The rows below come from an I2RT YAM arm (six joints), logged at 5 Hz.
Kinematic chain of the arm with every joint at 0, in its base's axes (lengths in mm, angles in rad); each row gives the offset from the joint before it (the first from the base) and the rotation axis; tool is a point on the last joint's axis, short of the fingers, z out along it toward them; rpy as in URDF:
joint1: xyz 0 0 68 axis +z
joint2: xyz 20 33.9 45.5 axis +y
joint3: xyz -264 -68.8 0 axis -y
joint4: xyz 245 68.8 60 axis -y
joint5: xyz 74 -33.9 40.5 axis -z
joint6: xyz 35.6 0 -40.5 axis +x
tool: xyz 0 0 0 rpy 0 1.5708 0
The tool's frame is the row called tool.
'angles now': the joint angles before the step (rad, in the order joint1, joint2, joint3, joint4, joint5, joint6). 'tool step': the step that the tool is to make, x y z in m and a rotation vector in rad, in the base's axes. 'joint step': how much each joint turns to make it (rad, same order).
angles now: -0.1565, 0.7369, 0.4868, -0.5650, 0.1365, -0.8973
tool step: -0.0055, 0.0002, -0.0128, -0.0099, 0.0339, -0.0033
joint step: -0.0015, -0.0157, -0.0454, -0.0009, 0.0123, -0.0090
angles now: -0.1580, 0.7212, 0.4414, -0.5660, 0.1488, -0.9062
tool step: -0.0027, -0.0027, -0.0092, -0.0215, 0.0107, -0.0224
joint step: -0.0163, -0.0069, -0.0368, 0.0246, 0.0213, -0.0107
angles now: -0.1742, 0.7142, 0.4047, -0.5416, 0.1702, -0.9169
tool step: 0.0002, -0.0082, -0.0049, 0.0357, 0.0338, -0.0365
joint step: -0.0646, 0.0351, 0.0000, -0.0048, -0.0395, -0.0035
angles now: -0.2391, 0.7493, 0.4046, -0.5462, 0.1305, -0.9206
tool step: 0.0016, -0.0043, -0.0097, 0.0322, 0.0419, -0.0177
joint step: -0.0313, 0.0492, -0.0134, 0.0138, -0.0246, 0.0018
